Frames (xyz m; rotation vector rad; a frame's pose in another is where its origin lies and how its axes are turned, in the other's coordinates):
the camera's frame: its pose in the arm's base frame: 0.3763 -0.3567 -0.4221 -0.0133 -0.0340 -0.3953
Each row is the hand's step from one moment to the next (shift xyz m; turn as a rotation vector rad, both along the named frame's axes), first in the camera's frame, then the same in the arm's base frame.
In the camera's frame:
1: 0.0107 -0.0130 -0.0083 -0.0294 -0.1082 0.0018
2: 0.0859 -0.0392 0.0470 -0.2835 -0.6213 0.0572
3: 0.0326 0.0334 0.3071 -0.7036 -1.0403 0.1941
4: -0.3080 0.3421 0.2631 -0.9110 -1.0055 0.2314
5: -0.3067 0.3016 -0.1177 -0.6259 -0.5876 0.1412
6: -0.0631 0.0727 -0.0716 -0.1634 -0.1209 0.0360
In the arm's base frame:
1: 0.0051 -0.0163 -0.0078 -0.0689 -0.0885 0.0014
2: 0.0627 -0.0683 0.0503 -0.5026 -0.4631 0.0510
3: 0.0336 0.0243 0.3079 -1.0556 -0.6855 0.1754
4: -0.1603 0.4394 0.2498 -1.2346 -0.5728 0.2051
5: -0.1631 0.3940 -0.1305 -0.8079 -0.2986 0.1225
6: -0.0280 0.0900 -0.0743 -0.1984 -0.0480 0.0309

